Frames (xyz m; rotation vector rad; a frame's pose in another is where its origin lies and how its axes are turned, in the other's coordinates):
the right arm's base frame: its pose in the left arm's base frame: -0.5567 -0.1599 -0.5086 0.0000 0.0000 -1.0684
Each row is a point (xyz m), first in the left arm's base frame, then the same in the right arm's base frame.
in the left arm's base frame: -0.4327 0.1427 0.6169
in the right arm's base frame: -0.2055 0.2544 1.1255
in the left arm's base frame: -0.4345 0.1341 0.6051
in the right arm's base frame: -0.1988 0.2487 1.1137
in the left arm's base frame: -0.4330 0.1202 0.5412
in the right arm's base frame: -0.1859 0.2433 1.0498
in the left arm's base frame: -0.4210 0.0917 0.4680
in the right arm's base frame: -0.1552 0.2401 0.9766
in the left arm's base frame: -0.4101 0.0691 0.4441
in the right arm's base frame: -0.1301 0.2388 0.9527
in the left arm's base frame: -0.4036 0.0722 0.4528
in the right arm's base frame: -0.1297 0.2459 0.9614
